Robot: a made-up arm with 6 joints.
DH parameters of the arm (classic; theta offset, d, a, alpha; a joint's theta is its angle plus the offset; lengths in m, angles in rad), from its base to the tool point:
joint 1: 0 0.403 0 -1.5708
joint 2: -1.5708 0 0.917 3.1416
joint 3: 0 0 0 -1.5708
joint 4: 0 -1.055 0 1.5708
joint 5: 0 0.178 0 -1.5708
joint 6: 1.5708 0 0 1.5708
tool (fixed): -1.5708 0 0 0
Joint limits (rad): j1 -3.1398..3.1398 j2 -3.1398..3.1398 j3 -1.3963..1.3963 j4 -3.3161..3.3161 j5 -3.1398..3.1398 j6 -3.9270..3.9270
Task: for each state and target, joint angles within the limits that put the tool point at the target. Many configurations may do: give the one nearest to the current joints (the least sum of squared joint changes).
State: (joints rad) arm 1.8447 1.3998 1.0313 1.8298 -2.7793 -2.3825
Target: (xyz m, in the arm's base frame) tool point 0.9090 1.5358 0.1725
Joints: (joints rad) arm 1.0168 1.2242 0.5288 1.7679 -2.7793 -2.3825
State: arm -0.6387 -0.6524 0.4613 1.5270 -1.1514 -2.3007
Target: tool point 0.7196 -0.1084 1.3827
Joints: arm -0.1696 -0.3737 -0.4223 1.6531 -1.1514 -2.3007
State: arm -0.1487 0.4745 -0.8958 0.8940 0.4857 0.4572
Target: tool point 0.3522 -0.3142 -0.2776
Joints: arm -0.4728 1.2369 -0.8540 0.8358 0.4857 0.4572
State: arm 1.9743 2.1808 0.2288 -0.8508 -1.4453 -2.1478
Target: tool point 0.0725 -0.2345 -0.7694
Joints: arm 1.5707 2.3101 -0.1323 -1.1512 -1.4453 -2.1478
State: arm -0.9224 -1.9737 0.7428 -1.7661 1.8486 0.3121
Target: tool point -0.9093 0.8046 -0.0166
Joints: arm -0.7031 -2.8659 -0.0064 -1.7167 1.8486 0.3121
